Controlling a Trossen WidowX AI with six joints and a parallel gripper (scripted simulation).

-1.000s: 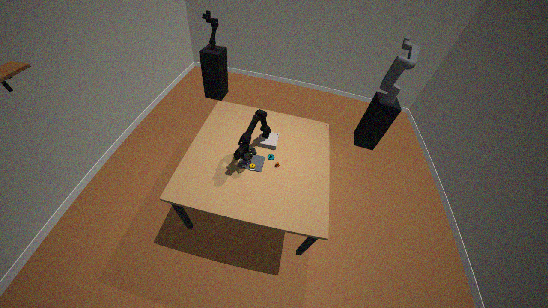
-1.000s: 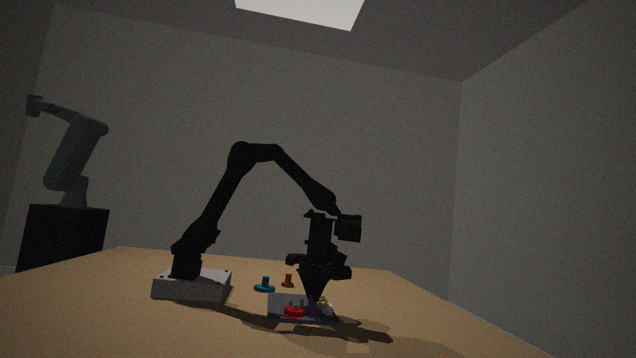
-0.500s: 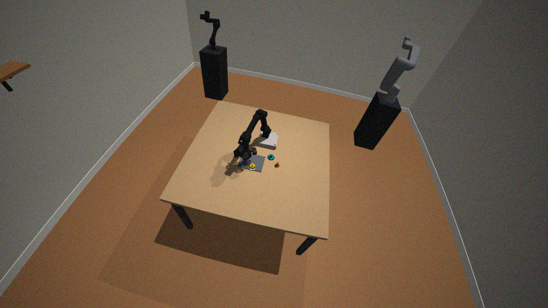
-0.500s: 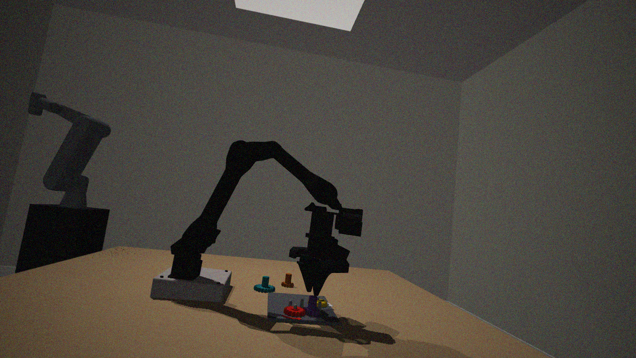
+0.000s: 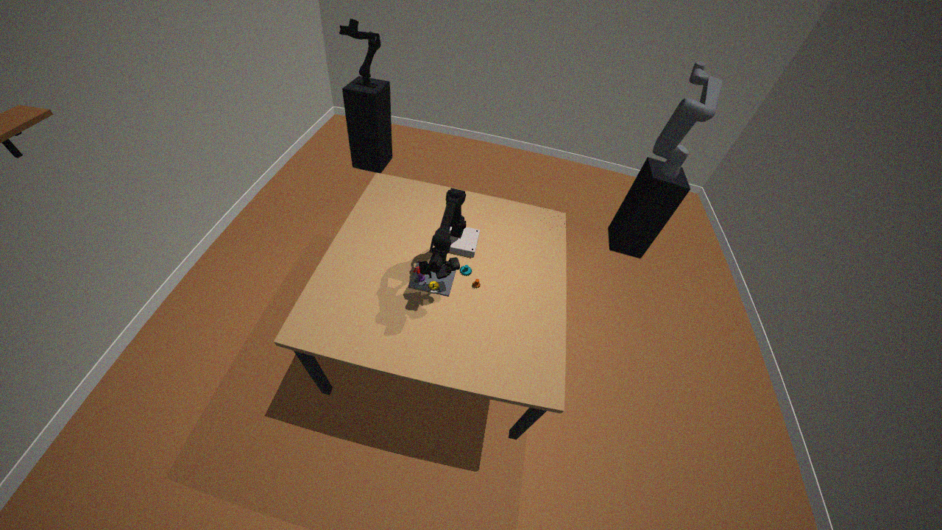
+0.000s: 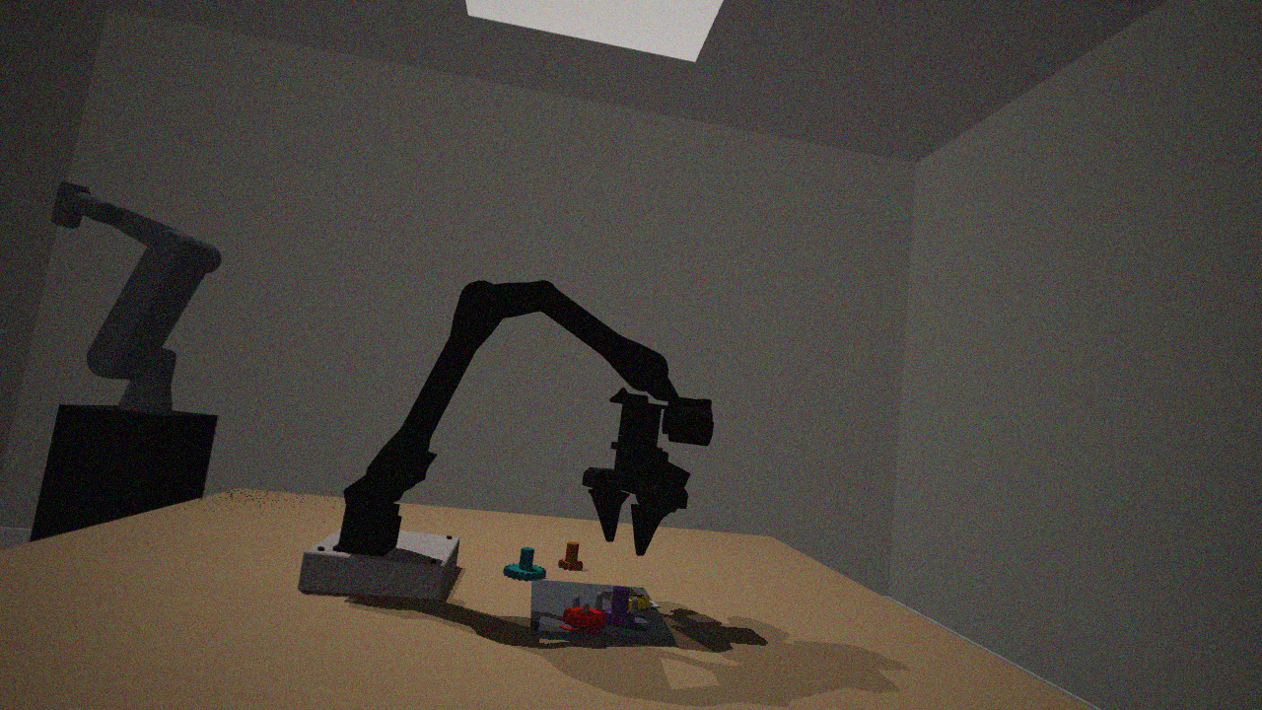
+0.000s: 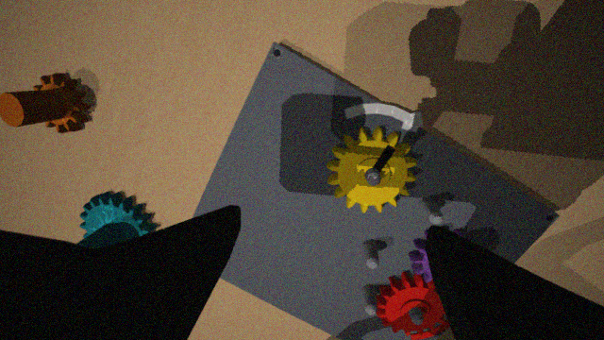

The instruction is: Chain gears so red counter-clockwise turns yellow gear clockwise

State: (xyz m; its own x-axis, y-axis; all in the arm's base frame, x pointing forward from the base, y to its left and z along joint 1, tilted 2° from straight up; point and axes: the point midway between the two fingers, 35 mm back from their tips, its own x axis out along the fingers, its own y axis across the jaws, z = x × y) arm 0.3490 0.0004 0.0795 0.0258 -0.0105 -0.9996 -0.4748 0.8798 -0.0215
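The orange gear is 19 cm to the left of my gripper tip, 7 cm behind it and 6 cm below it. Also, from my gripper tip: grey board: 7 cm below, 4 cm to the right, 3 cm behind; yellow gear: 6 cm below, 2 cm to the right, 1 cm ahead; white arrow: 7 cm below, 4 cm ahead, 1 cm to the right.
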